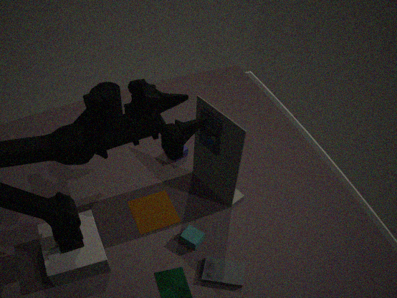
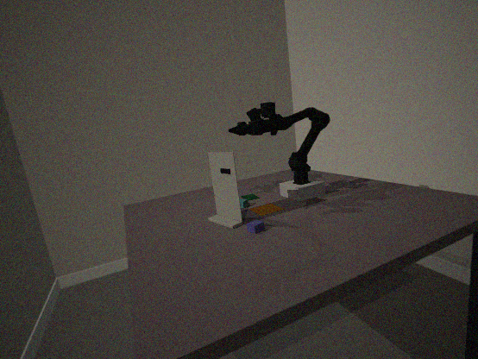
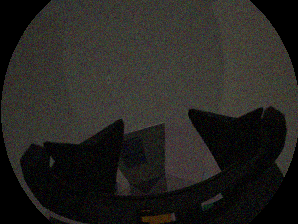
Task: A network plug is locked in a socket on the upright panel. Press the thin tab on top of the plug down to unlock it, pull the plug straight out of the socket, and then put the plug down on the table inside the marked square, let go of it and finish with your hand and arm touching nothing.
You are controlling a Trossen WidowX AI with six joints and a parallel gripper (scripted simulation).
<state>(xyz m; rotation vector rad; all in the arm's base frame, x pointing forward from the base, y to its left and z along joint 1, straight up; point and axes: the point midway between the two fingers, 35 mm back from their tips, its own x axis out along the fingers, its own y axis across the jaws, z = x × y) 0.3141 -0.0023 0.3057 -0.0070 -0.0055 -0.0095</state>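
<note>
My gripper tip is now 8 cm short of the blue network plug, 4 cm to the right of it and 16 cm above it. From my gripper tip the other things lie so: grey plate: 1 cm behind, 21 cm to the right, 37 cm below; upright grey panel: 10 cm ahead, 6 cm to the left, 24 cm below; orange marked square: 10 cm behind, 4 cm to the left, 37 cm below.
</note>
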